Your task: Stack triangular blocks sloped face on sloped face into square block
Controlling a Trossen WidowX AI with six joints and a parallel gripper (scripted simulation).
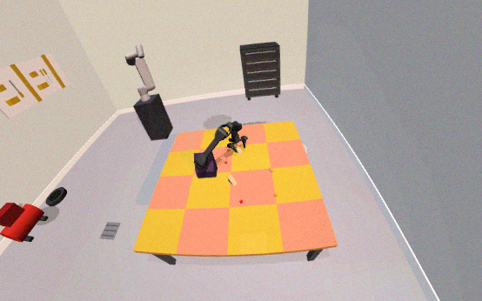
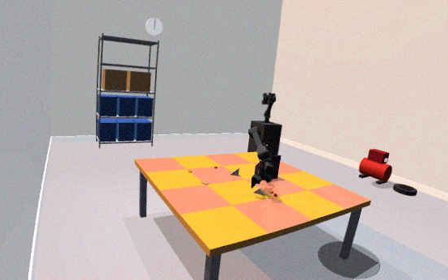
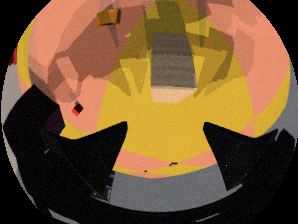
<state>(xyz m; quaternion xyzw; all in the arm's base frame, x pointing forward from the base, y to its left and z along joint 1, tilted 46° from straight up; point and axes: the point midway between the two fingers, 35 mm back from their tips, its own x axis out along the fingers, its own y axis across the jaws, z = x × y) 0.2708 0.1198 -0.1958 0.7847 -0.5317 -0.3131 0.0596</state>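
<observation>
My gripper tip is now 30 mm past the triangular block, 40 mm to the right of it and 20 mm above it.
</observation>
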